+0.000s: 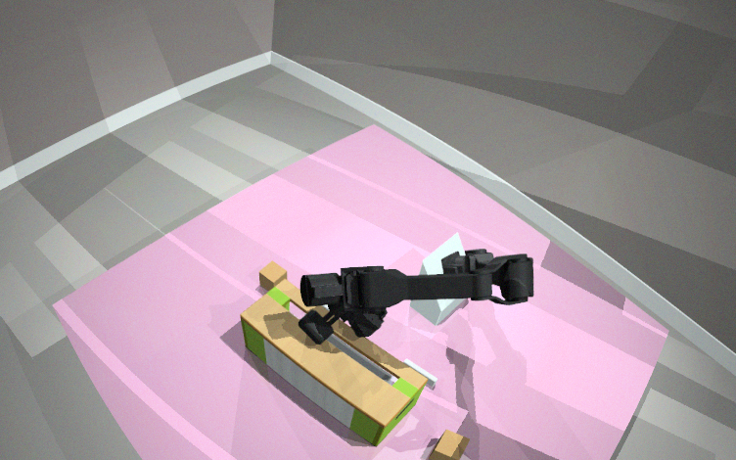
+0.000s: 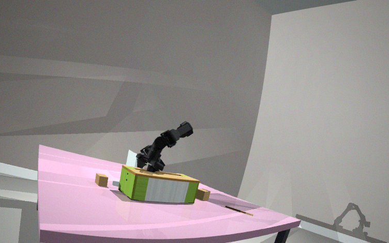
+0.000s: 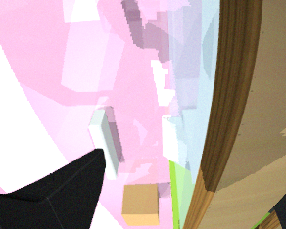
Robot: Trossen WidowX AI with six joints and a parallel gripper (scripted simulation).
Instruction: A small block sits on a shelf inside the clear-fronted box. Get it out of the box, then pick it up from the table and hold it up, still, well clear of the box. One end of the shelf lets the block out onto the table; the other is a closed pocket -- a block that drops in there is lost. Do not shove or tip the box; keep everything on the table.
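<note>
The tan block lies 60 mm ahead of my gripper tip and 10 mm to the right of it. Also, from my gripper tip: thin stick: 500 mm to the left, 220 mm ahead, 90 mm below; then box: 70 mm to the left, 30 mm below, 20 mm ahead.
</note>
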